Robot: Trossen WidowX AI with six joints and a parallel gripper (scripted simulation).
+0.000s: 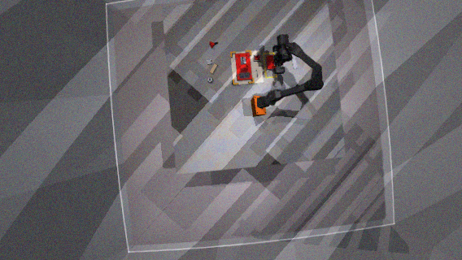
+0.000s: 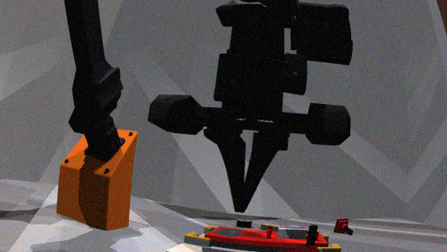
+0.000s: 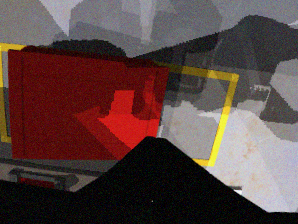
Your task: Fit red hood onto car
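Now: the red hood 60 mm below my gripper tip, 40 mm ahead of it and 10 mm to the left of it. From my gripper tip the other things lie so: grey part: 480 mm to the left, 80 mm below, 60 mm ahead; then tan block: 440 mm to the left, 80 mm below.
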